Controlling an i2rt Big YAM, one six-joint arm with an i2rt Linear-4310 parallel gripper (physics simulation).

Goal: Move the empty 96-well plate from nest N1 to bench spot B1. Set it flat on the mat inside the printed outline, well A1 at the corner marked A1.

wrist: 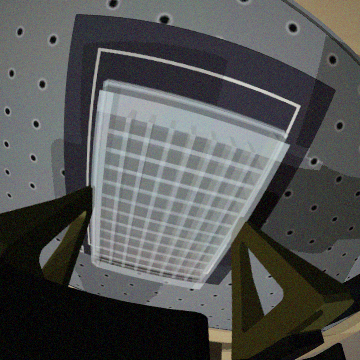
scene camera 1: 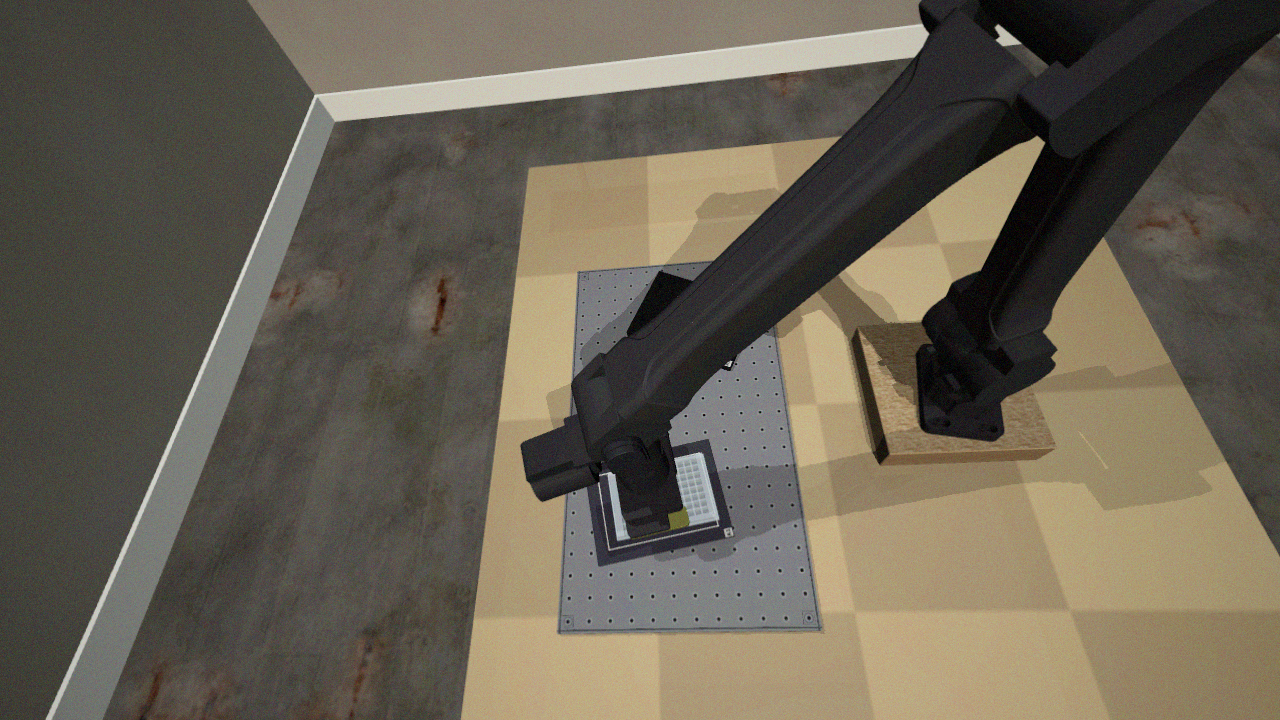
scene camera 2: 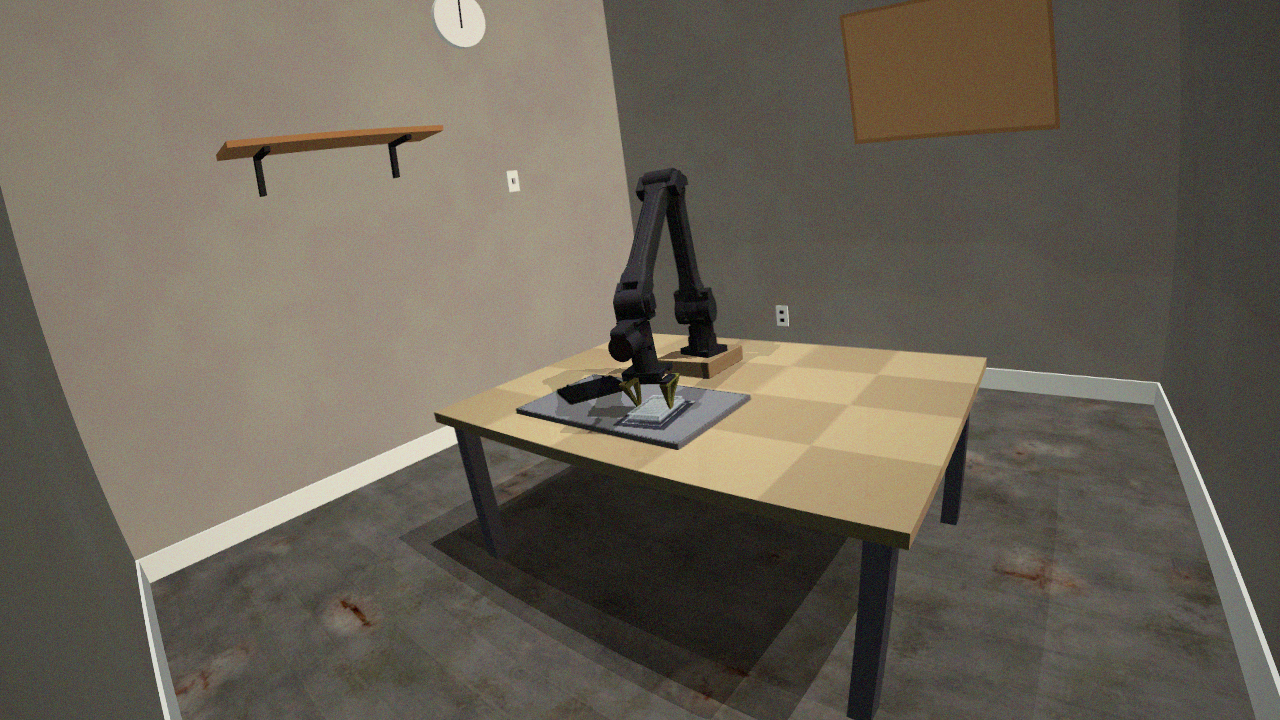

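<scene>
The pale, clear 96-well plate is between the two olive fingers of my gripper, which is shut on its long sides. The plate looks level and is over the dark mat, within or very near the white printed outline. In the wrist view a strip of mat shows between the plate's far end and the outline. I cannot tell whether the plate touches the mat. The gripper hides part of the plate in scene camera 1. No A1 lettering is readable.
The mat lies on a grey perforated board. A black block, perhaps nest N1, stands farther along it, partly hidden by the arm. The arm's base stands on a wooden block.
</scene>
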